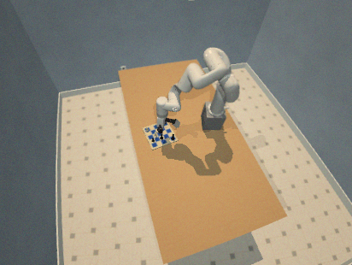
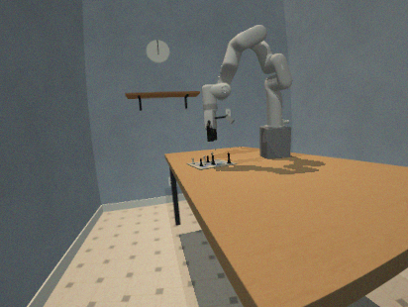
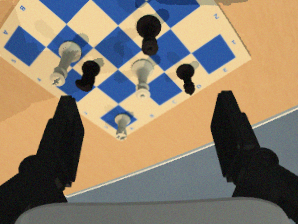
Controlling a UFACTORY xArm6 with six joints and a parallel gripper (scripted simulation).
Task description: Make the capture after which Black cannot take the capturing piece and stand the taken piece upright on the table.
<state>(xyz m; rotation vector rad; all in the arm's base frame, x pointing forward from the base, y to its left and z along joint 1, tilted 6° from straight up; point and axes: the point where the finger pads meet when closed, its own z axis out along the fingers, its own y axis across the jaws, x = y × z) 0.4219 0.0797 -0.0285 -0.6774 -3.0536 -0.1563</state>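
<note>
My hand is 50 mm short of the white piece, 30 mm to the left of it and 120 mm above it. Round my hand: black piece 70 mm ahead, 20 mm to the left, 120 mm below; then chessboard 10 mm ahead, 40 mm to the right, 140 mm below.
</note>
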